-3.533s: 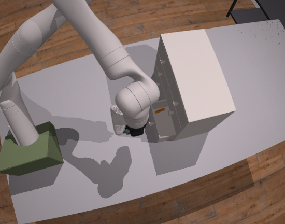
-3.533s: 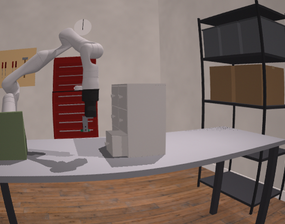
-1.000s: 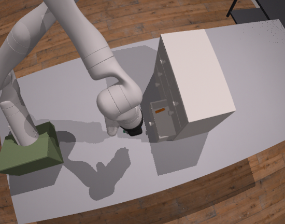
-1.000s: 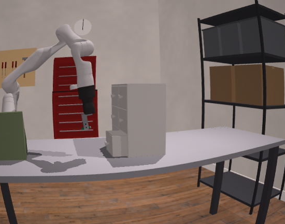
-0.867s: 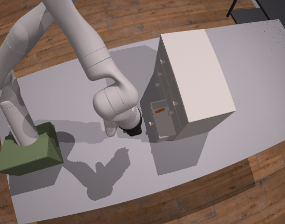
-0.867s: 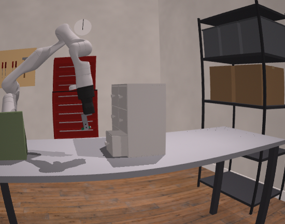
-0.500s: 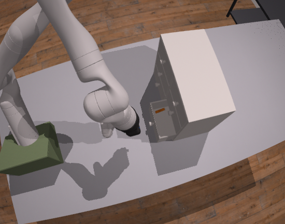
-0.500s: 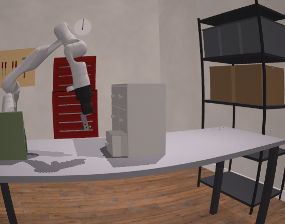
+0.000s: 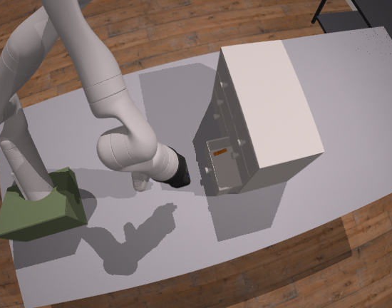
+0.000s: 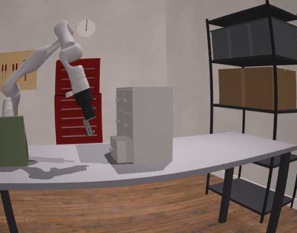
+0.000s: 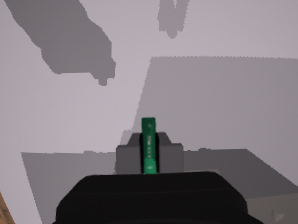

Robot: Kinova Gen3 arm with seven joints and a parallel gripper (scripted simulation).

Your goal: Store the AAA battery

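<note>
Now: hand 10 mm above the green AAA battery. Round my hand: orange battery 150 mm ahead, 80 mm to the left, 130 mm below.
</note>
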